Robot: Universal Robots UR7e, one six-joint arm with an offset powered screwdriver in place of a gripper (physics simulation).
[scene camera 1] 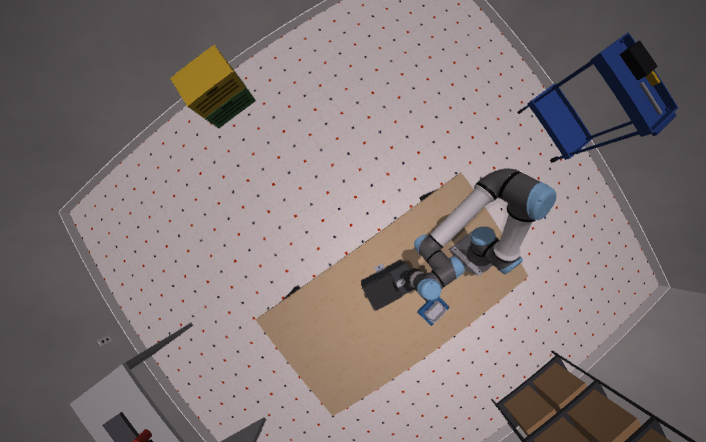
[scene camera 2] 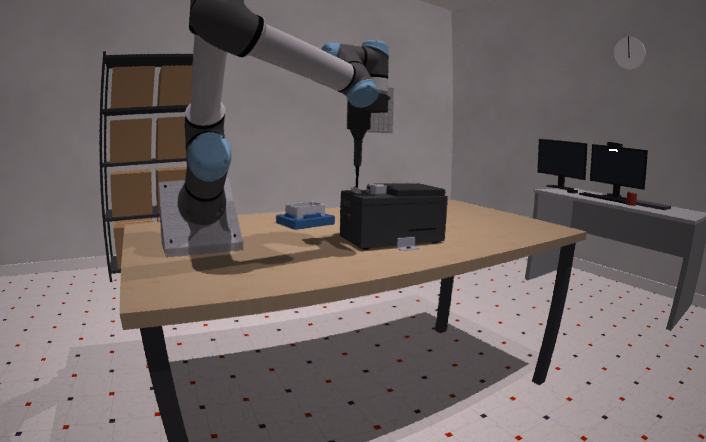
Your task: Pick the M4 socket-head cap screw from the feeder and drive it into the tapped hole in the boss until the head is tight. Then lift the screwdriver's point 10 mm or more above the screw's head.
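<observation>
The black screw feeder (scene camera 1: 385,288) (scene camera 2: 393,218) stands on the wooden table (scene camera 1: 333,359) (scene camera 2: 291,278), with small grey fittings on its top. My screwdriver (scene camera 2: 356,185) points straight down. Its thin tip is at the small grey fitting at the feeder's near-arm end, touching or almost touching it. In scene camera 1 the tip is hidden under the wrist. The M4 screw is too small to make out, so I cannot tell whether the tip carries one. A light grey part (scene camera 1: 434,310) (scene camera 2: 305,209) sits in a blue tray (scene camera 1: 431,323) (scene camera 2: 298,223) beside the feeder; its boss and tapped hole cannot be made out.
A small grey bracket (scene camera 1: 379,267) (scene camera 2: 406,244) stands on the table close beside the feeder. The arm's grey base plate (scene camera 2: 174,229) is at one end of the table. Away from the table are a blue cart (scene camera 1: 560,122), a yellow-and-green cabinet (scene camera 1: 203,78) and a desk (scene camera 2: 625,207) with monitors.
</observation>
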